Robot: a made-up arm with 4 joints. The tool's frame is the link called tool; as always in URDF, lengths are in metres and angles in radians.
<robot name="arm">
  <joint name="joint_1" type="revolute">
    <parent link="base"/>
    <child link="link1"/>
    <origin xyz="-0.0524 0.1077 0.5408" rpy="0 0 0"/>
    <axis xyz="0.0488 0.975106 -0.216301"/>
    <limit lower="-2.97" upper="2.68"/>
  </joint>
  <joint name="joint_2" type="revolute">
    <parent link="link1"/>
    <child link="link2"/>
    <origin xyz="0.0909 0.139 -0.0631" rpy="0 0 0"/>
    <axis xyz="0 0 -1"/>
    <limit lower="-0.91" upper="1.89"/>
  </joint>
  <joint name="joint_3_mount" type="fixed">
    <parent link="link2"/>
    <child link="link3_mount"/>
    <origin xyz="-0.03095 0.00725 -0.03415" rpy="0 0 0"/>
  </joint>
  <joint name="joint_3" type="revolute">
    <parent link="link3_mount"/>
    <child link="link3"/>
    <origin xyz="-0.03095 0.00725 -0.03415" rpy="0 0 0"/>
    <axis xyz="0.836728 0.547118 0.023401"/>
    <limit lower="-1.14" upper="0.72"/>
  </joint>
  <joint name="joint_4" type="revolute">
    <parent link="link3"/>
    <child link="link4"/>
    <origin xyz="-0.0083 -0.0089 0.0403" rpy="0 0 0"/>
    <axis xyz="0 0 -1"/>
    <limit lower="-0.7" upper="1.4"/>
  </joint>
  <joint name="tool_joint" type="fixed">
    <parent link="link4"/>
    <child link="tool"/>
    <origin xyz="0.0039 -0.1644 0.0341" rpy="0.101 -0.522 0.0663"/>
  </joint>
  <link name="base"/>
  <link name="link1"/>
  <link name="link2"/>
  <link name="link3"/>
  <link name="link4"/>
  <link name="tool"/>
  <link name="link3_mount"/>
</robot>
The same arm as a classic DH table. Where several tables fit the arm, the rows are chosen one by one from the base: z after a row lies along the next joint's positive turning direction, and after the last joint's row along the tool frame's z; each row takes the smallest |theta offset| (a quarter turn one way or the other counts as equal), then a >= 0, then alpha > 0; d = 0 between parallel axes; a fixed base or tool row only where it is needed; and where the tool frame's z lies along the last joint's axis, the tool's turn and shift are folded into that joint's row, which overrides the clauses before.
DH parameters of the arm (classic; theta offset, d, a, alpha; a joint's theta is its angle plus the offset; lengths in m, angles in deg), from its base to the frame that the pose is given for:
base (fixed): -2.87 0.5641 -0.0577 -102.49
joint_1: 0 0.2543 0.0838 -77.51
joint_2: 53.96 0.0986 -0.046 91.34
joint_3: 0 -0.0557 0.0029 -91.34
joint_4: 17.89 -0.0072 0.1596 -149.59
tool (fixed): 80.06 0.0782 0 0
Joint limits (deg, base to tool): -170.17..153.55 -52.14..108.29 -65.32..41.25 -40.11..80.21

